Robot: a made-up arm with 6 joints. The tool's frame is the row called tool.
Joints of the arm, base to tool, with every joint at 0 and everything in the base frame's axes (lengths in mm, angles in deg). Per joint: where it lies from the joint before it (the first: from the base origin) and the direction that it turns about. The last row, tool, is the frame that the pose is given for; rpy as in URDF.
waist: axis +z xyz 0 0 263.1
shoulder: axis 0 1 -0.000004 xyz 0 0 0
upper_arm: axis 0 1 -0.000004 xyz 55.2 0 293.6
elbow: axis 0 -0.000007 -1 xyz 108.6 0 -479.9
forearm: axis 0 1 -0.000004 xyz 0 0 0
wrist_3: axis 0 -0.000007 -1 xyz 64.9 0 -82.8
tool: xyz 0 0 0 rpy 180 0 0
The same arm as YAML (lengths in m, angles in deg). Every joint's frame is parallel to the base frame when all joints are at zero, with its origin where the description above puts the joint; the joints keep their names.
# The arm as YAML. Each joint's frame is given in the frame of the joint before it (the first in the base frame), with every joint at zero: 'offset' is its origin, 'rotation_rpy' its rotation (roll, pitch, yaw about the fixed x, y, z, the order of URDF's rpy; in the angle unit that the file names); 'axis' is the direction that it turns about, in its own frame. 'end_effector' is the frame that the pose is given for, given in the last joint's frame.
length_unit: m
angle_unit: deg
chain:
  - id: waist
    offset: [0.0, 0.0, 0.2631]
    rotation_rpy: [0.0, 0.0, 0.0]
    axis: [0.0, 0.0, 1.0]
  - id: shoulder
    offset: [0.0, 0.0, 0.0]
    rotation_rpy: [0.0, 0.0, 0.0]
    axis: [0.0, 1.0, 0.0]
  - id: upper_arm
    offset: [0.0552, 0.0, 0.2936]
    rotation_rpy: [0.0, 0.0, 0.0]
    axis: [0.0, 1.0, 0.0]
  - id: elbow
    offset: [0.1086, 0.0, -0.4799]
    rotation_rpy: [0.0, 0.0, 0.0]
    axis: [0.0, 0.0, -1.0]
  - id: forearm
    offset: [0.0, 0.0, 0.0]
    rotation_rpy: [0.0, 0.0, 0.0]
    axis: [0.0, 1.0, 0.0]
  - id: wrist_3
    offset: [0.0649, 0.0, -0.0828]
    rotation_rpy: [0.0, 0.0, 0.0]
    axis: [0.0, 0.0, -1.0]
end_effector:
  offset: [0.0, 0.0, 0.0]
  rotation_rpy: [180.0, 0.0, 0.0]

